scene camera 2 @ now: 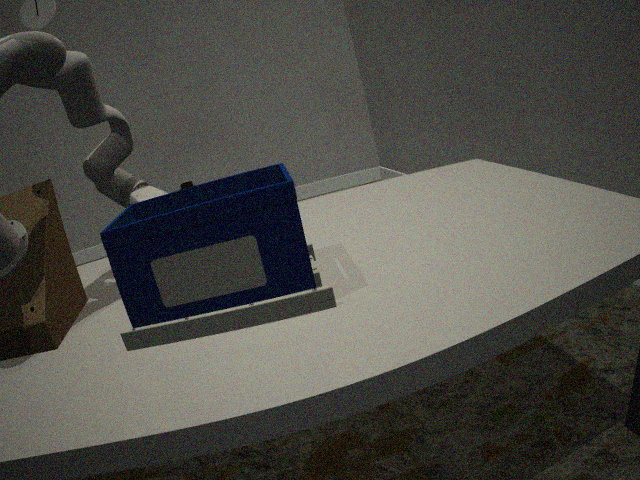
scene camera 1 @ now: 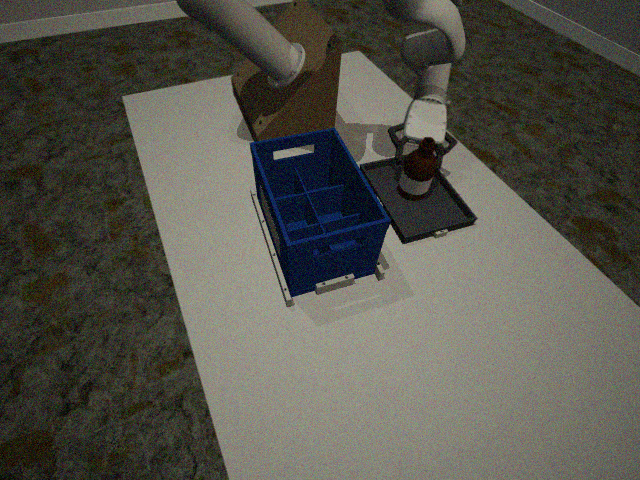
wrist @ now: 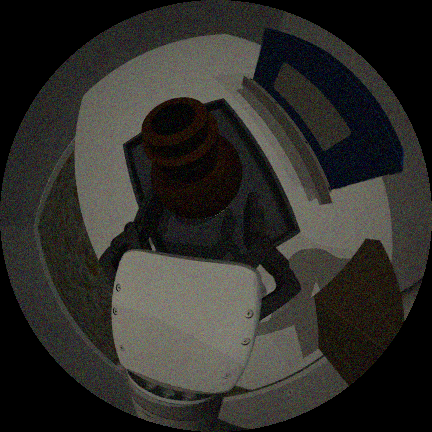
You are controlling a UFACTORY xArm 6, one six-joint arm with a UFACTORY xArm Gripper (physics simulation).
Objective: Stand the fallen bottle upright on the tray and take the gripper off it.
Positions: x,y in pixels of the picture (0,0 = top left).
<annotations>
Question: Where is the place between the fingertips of my gripper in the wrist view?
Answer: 201,197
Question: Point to a brown bottle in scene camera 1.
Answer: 420,165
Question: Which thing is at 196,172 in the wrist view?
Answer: A brown bottle.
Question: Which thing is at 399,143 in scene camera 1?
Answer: My gripper.
</annotations>
